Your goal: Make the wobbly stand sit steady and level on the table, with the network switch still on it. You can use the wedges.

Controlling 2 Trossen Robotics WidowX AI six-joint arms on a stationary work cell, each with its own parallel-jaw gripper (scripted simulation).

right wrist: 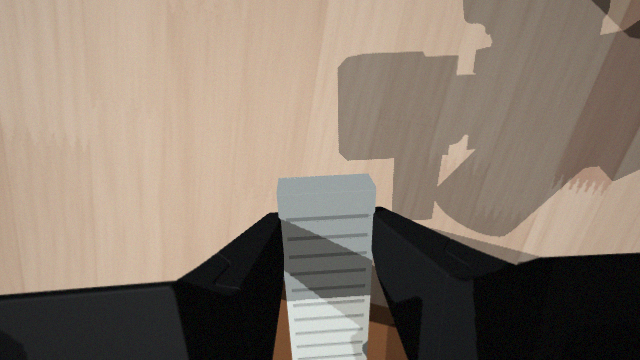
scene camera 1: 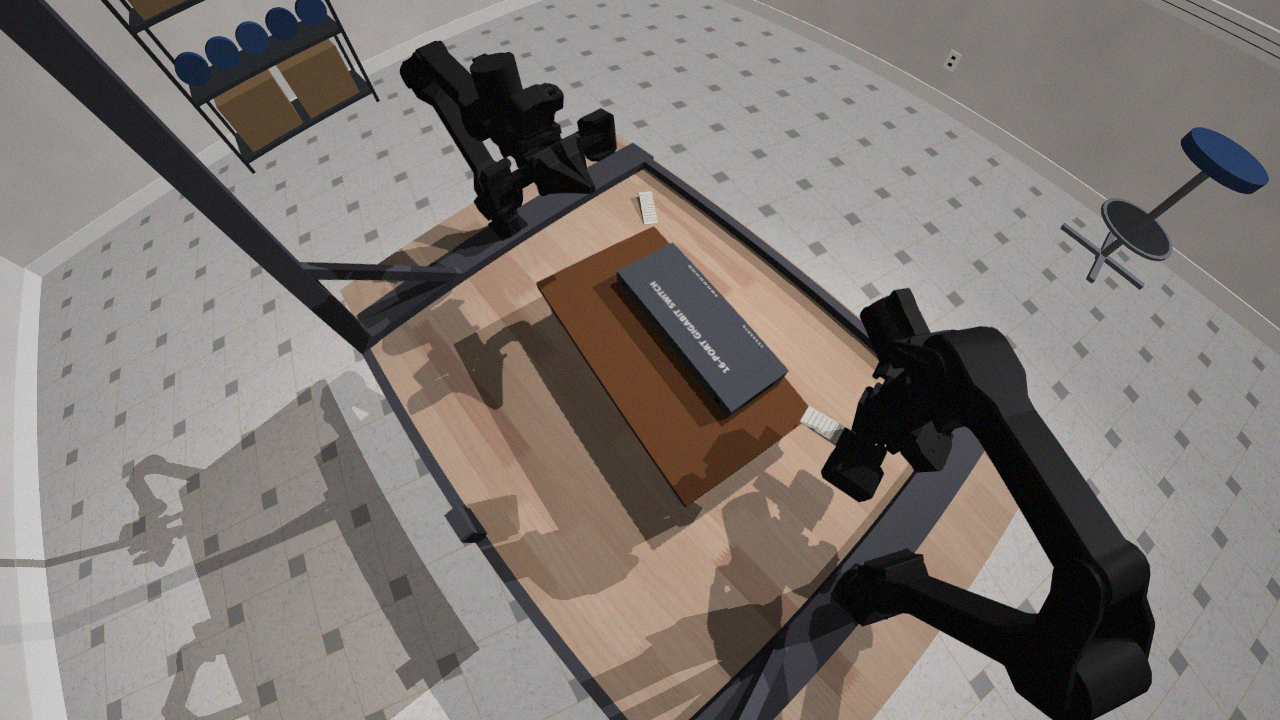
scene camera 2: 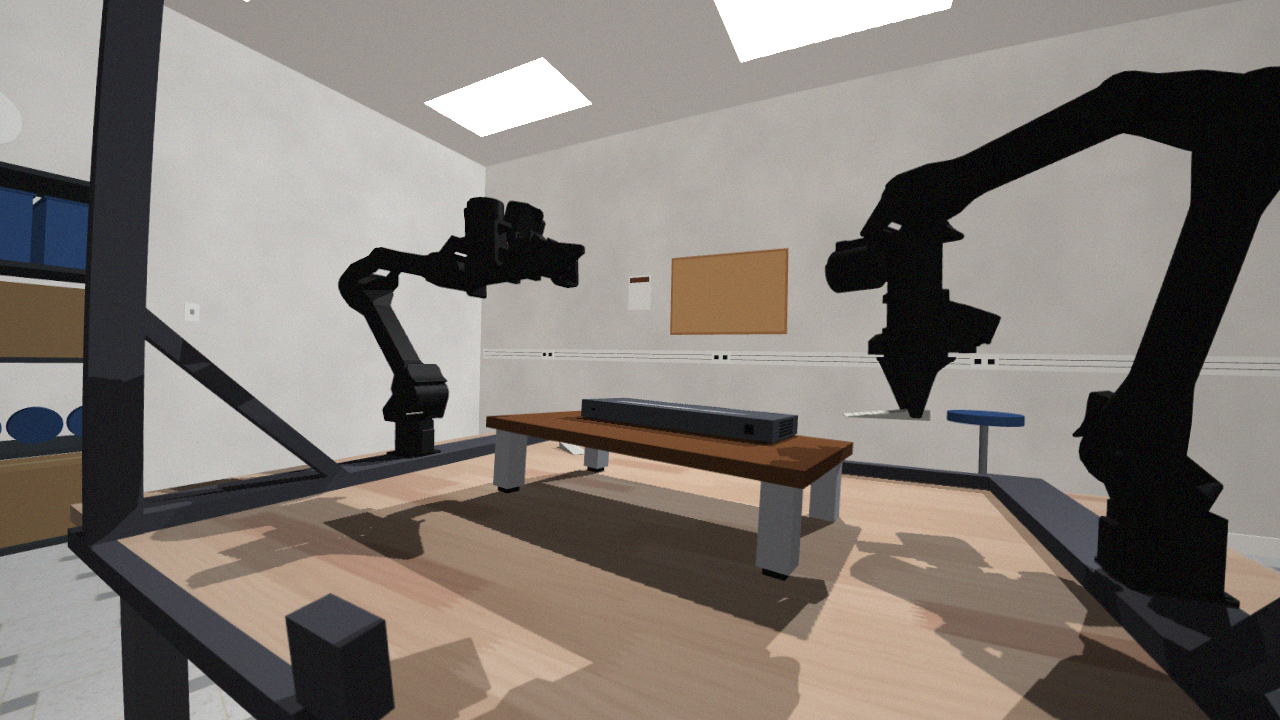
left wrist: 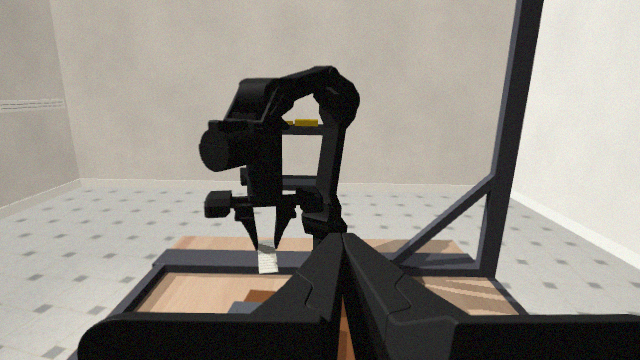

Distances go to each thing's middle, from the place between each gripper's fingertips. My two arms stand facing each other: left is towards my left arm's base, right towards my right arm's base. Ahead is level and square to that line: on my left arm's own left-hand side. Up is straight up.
The dark grey network switch (scene camera 1: 732, 363) lies 20 mm behind my right hand, 280 mm to the left of it and 50 mm below it. The rest, counted from my right hand: brown stand (scene camera 1: 693, 444) 80 mm behind, 290 mm to the left, 120 mm below.
Right now my left hand (scene camera 1: 592, 189) is 230 mm above the dark grey network switch, 160 mm to the left of it and 80 mm short of it. From my left hand the other things lie so: brown stand 290 mm below, 150 mm to the right, 20 mm ahead.
